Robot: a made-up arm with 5 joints.
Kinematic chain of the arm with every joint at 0, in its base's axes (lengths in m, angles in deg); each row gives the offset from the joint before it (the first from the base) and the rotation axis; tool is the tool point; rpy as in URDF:
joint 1: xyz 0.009 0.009 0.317 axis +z
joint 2: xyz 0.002 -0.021 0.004 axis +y
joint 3: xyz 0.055 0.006 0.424 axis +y
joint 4: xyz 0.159 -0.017 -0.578 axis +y
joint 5: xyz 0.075 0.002 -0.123 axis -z
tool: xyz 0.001 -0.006 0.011 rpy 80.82 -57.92 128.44
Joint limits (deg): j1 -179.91..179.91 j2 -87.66..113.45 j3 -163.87..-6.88 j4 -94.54..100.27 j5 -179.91..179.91
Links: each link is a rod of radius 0.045 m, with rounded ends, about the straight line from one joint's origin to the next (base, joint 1, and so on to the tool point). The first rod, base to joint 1, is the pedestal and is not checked.
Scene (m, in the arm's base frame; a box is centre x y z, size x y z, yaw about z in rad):
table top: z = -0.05
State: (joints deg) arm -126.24 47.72 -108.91 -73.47 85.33
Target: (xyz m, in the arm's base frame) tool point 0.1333 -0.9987 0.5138
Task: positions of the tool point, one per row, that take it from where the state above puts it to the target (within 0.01 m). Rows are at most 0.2 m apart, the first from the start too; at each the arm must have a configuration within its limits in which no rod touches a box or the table.
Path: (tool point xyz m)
1: -0.4331 -0.8655 0.5447
2: -0.2568 -0.9468 0.5349
3: -0.0653 -0.9922 0.5246
4: 0.1334 -0.9987 0.5138

